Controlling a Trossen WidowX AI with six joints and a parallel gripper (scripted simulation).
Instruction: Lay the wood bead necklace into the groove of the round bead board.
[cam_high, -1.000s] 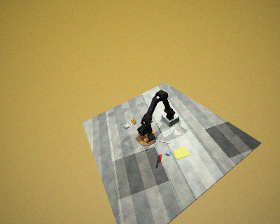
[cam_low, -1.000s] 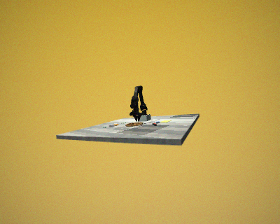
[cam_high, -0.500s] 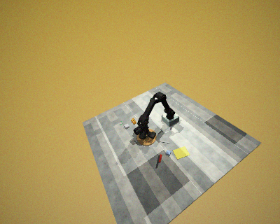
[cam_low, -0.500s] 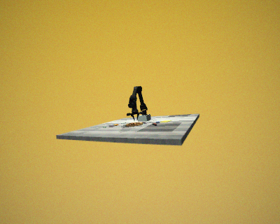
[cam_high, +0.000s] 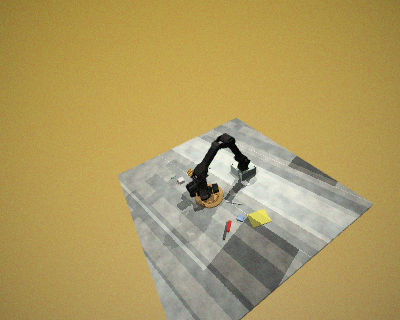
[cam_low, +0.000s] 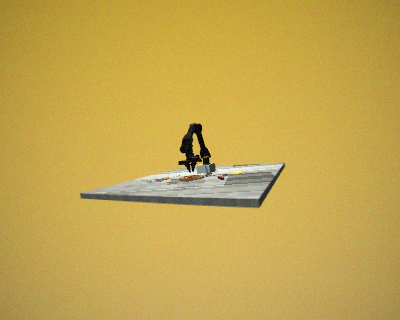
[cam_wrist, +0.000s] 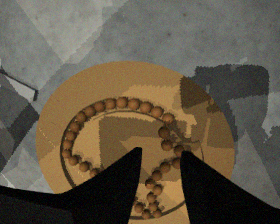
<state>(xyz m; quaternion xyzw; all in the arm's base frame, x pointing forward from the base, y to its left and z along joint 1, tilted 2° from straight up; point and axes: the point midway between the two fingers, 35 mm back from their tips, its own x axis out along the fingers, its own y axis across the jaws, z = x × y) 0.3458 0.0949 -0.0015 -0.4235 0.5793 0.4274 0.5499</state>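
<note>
Right now my gripper tip is 4 cm past the round bead board, 4 cm above it and 3 cm to the left of it. Round my gripper tip: thin grey stick: 16 cm behind, 9 cm to the left, 5 cm below; then red-handled tool: 24 cm to the left, 5 cm below, 4 cm behind; then small blue block: 21 cm to the left, 14 cm behind, 4 cm below.
</note>
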